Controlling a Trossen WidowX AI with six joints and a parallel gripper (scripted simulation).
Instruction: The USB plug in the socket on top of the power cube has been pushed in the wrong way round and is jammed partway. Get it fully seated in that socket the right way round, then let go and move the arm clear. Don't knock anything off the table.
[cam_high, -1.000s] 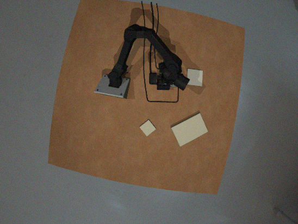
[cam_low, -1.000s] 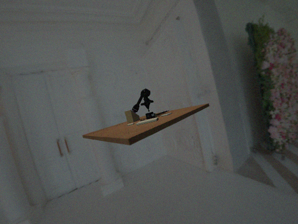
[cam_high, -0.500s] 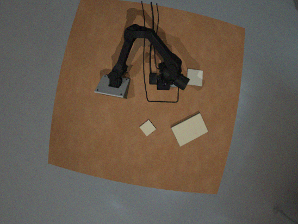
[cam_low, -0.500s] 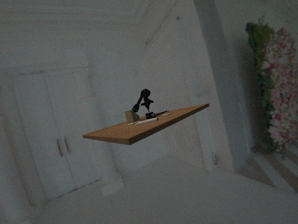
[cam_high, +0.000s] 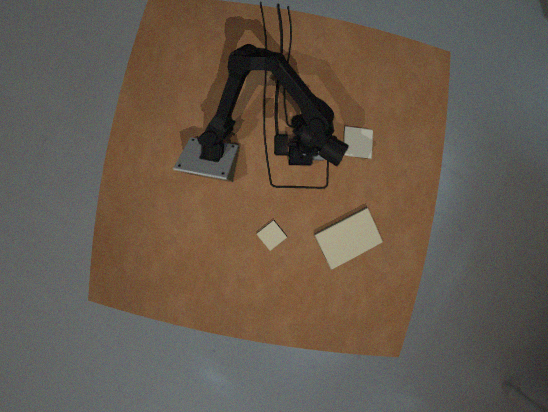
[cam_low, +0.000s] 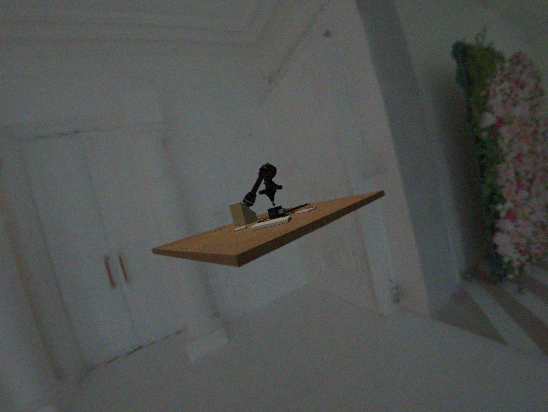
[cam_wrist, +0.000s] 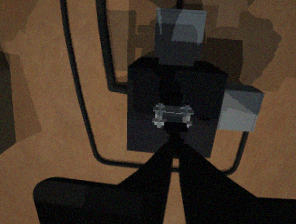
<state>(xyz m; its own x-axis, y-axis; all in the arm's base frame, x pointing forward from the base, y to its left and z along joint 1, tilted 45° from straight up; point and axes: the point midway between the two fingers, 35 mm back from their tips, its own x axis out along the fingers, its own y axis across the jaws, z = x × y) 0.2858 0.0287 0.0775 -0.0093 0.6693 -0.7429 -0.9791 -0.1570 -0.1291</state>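
The silver-rimmed USB socket is 5 cm below my gripper tip. Also, from my gripper tip: cream slab (24 cm ahead, 25 cm to the right, 11 cm below); then cream square (4 cm behind, 30 cm to the right, 12 cm below).
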